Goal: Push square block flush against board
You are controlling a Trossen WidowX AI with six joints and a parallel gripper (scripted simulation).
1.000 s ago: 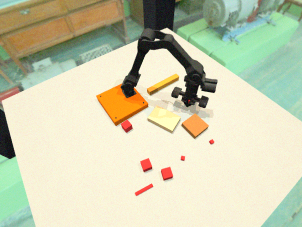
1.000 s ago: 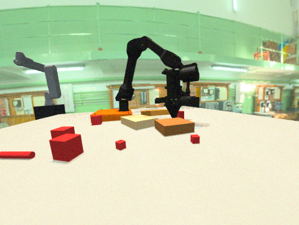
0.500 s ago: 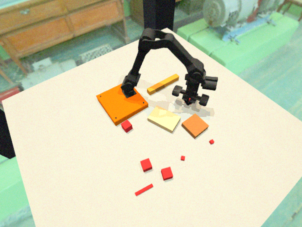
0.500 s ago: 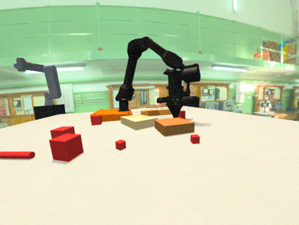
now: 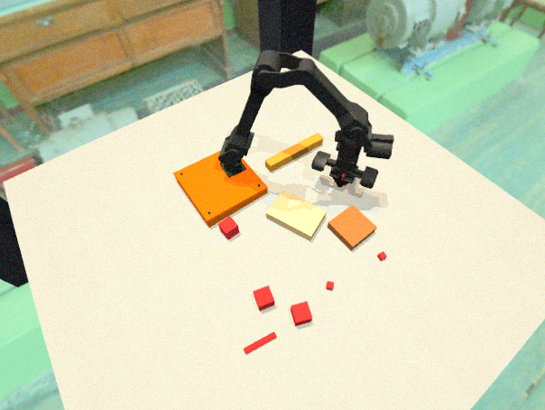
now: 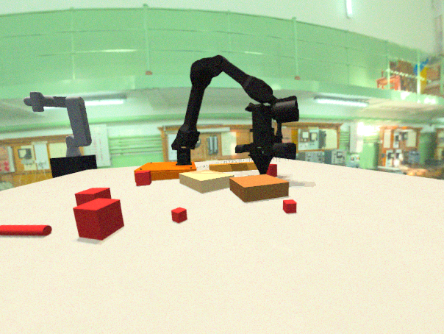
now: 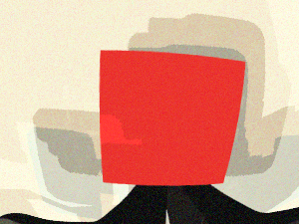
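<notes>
Right now my gripper tip is 180 mm to the left of the tan board, 10 mm below it and 10 mm short of it. The rest, counted from my gripper tip: red rod: 450 mm to the right, 250 mm ahead; then orange-brown square block: 140 mm ahead, 70 mm to the right, 10 mm above; then long orange board: 190 mm behind, 40 mm to the right, 10 mm above.
</notes>
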